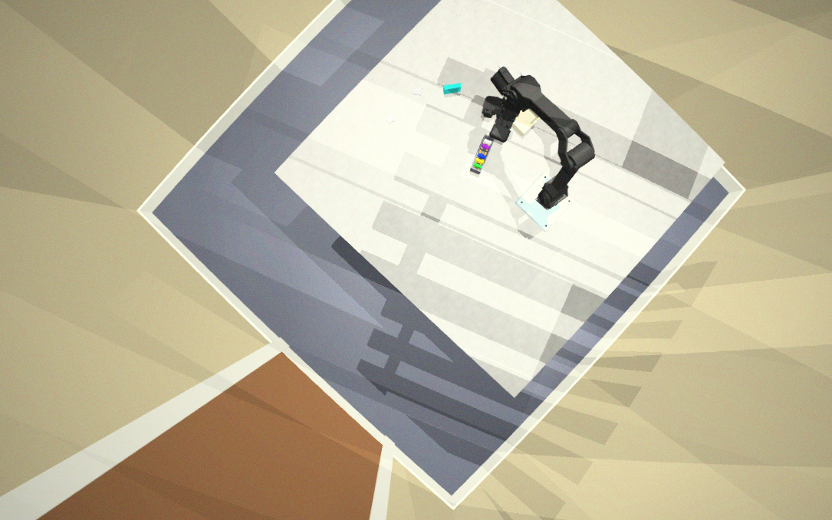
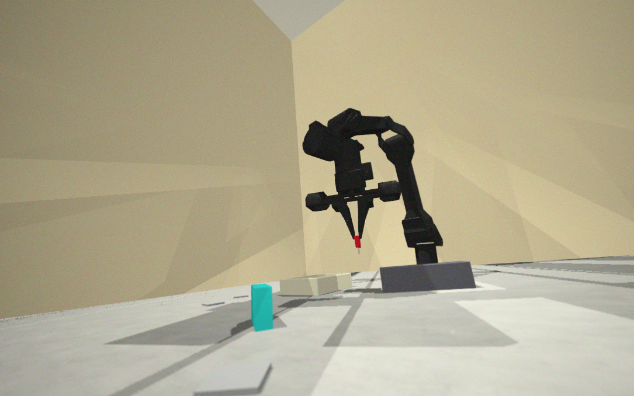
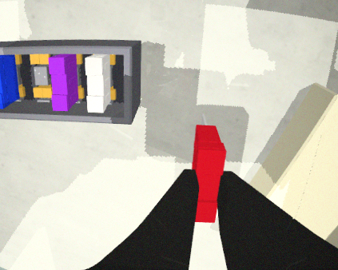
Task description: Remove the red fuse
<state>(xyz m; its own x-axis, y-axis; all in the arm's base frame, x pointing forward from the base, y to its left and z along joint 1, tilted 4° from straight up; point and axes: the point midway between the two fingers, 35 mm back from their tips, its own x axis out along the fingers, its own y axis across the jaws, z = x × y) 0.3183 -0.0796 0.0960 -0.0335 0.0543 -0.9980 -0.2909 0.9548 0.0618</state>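
Right now my gripper tip is 12 cm to the left of the cream tray, 9 cm above it and 3 cm past it. Also, from my gripper tip: teal block: 24 cm ahead, 8 cm below, 2 cm to the right.
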